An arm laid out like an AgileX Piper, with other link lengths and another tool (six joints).
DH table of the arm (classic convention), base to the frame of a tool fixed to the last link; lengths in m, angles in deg. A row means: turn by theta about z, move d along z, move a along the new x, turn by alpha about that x. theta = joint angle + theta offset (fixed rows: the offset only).
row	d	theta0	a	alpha
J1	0.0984	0	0	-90
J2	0	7.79	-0.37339	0
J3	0	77.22	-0.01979	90
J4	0.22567	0	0	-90
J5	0	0	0	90
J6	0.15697	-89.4	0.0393	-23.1
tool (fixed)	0.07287	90	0	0
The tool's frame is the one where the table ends.
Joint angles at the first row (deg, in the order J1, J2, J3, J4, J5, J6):
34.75, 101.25, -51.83, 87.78, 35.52, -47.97
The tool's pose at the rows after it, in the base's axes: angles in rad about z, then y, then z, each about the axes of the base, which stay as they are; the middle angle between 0 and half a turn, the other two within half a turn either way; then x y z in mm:
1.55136, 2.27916, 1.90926, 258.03, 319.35, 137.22
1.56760, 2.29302, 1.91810, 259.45, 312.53, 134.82
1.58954, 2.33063, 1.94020, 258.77, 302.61, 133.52
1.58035, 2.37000, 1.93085, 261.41, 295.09, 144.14
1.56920, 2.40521, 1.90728, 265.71, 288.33, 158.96
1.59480, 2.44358, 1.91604, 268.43, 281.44, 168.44
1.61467, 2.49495, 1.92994, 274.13, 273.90, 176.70
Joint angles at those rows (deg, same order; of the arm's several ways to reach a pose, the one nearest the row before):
34.10, 101.25, -51.83, 86.80, 35.58, -47.83
33.23, 101.20, -51.83, 84.56, 35.77, -46.26
32.70, 100.60, -52.35, 78.96, 35.50, -41.87
32.64, 98.90, -54.37, 71.51, 34.93, -34.77
32.65, 97.10, -57.17, 63.21, 34.91, -26.00
32.65, 96.33, -60.29, 54.43, 36.34, -16.79
32.65, 96.14, -63.99, 45.70, 38.61, -8.74

